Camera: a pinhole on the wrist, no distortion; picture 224 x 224 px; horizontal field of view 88.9 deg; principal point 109.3 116.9 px. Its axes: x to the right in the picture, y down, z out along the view. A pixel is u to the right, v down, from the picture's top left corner.
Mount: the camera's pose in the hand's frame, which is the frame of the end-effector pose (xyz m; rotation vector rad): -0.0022 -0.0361 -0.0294 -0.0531 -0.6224 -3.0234
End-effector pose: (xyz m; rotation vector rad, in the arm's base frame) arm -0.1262 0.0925 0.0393 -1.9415 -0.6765 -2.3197
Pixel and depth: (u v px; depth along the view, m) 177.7 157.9 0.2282
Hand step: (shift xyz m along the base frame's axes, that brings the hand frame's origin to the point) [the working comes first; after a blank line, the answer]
In the camera's frame: 0.1367 0.0819 0.2282

0.2220 0.0707 -0.1035
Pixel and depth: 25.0 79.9 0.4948
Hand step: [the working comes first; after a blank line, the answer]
In the camera's frame: -0.3653 -0.1604 0.4948

0.3410 -0.0826 0.4832
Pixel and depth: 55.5 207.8 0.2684
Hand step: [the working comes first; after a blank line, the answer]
In the camera's frame: -0.1265 0.2137 0.2684

0.2069 0.2474 0.1348
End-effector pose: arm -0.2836 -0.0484 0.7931 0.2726 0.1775 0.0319
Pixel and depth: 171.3 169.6 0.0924
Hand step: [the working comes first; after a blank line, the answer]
In the camera's frame: 0.0502 0.0427 0.0924

-0.0332 -0.0618 0.0676
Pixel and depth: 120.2 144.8 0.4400
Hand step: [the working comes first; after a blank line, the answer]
In the camera's frame: 0.0420 0.1075 0.4400

0.0473 -0.0765 0.4116
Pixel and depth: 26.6 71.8 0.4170
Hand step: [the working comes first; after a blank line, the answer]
In the camera's frame: -0.3021 -0.1647 0.4170

0.3410 0.2265 0.2894
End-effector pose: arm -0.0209 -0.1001 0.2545 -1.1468 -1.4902 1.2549
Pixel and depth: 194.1 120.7 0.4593
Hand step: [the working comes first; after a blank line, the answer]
In the camera's frame: 0.3411 0.0153 0.4593

-0.3157 -0.4003 -0.1851
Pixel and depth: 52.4 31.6 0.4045
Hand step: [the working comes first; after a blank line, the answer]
In the camera's frame: -0.2016 -0.3022 0.4045

-0.1995 0.1715 -0.4256
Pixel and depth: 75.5 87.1 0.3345
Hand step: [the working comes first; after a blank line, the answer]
In the camera's frame: -0.0990 -0.0873 0.3345

-0.2314 0.0604 -0.2059
